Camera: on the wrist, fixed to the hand. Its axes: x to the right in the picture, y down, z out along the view.
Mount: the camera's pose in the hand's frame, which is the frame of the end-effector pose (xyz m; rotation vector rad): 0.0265 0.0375 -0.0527 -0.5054 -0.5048 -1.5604
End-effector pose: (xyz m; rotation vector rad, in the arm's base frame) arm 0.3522 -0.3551 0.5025 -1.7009 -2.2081 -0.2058
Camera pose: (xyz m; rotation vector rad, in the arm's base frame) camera 0.3918 -0.3377 0.5574 -0.2425 2.5770 0.5629
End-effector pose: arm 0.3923 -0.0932 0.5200 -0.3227 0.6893 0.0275
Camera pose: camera 0.3752 -0.0756 0.4546 -1.2198 -0.2220 -1.1782
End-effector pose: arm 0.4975 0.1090 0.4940 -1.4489 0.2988 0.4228
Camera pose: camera 0.5071 0.0618 0.4433 -1.5548 -1.3746 -0.4705
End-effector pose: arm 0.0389 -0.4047 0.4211 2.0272 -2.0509 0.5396
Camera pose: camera -0.0049 -0.4085 0.4754 2.6538 -0.1283 -0.7288
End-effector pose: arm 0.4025 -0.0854 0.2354 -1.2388 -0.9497 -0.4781
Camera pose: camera 0.4638 -0.1190 0.2339 -0.8060 -2.2754 -1.7374
